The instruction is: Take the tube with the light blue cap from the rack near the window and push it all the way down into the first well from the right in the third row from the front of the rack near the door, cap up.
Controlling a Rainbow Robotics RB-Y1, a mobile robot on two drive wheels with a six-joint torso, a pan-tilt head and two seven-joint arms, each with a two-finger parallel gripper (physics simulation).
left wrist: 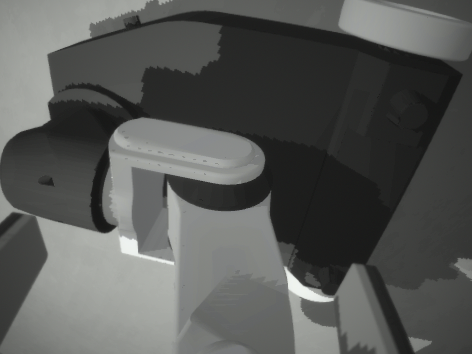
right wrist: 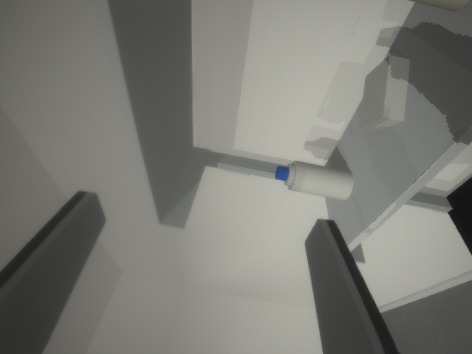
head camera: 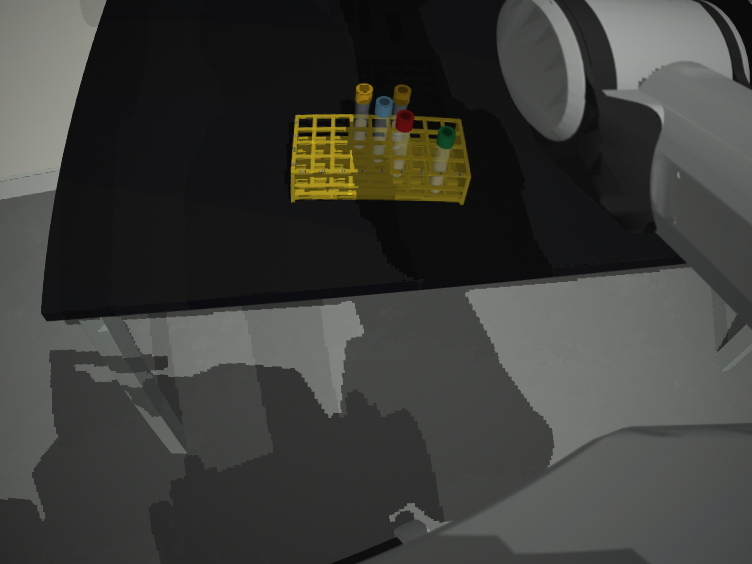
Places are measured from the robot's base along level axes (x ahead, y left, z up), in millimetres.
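Pixels of known places: left gripper, fingertip midpoint: point(left wrist: 191, 260); right gripper, fingertip midpoint: point(right wrist: 208, 219).
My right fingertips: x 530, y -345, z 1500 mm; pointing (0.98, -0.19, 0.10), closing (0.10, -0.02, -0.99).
Behind a point stands the place of what it marks.
A yellow rack point(head camera: 328, 174) @[x 446, y -261, z 771 mm] stands on the black table in the head view; which of the two named racks it is, I cannot tell. The tube with the light blue cap point(head camera: 383, 107) @[x 435, y -317, z 880 mm] stands upright in it, cap up, between two orange-capped tubes and a red-capped tube. A second rack does not show. My right gripper point(right wrist: 208, 219) @[x 530, y -345, z 1500 mm] is open and empty in the right wrist view, pointing away from the yellow rack. My left gripper point(left wrist: 191, 260) @[x -196, y 226, z 576 mm] is open and empty in the left wrist view, with robot parts visible beyond its fingers. Neither gripper shows in the head view.
A red-capped tube point(head camera: 404, 121) @[x 406, y -327, z 881 mm] and a green-capped tube point(head camera: 446, 137) @[x 369, y -357, z 881 mm] also stand in the rack. My right arm point(head camera: 698, 139) @[x 60, y -218, z 1299 mm] reaches over the right side of the black table point(head camera: 182, 242) @[x 441, y -70, z 762 mm]. In the right wrist view, a white bottle point(right wrist: 322, 181) @[x 925, y -193, z 1294 mm] with a dark blue cap lies beyond the fingers.
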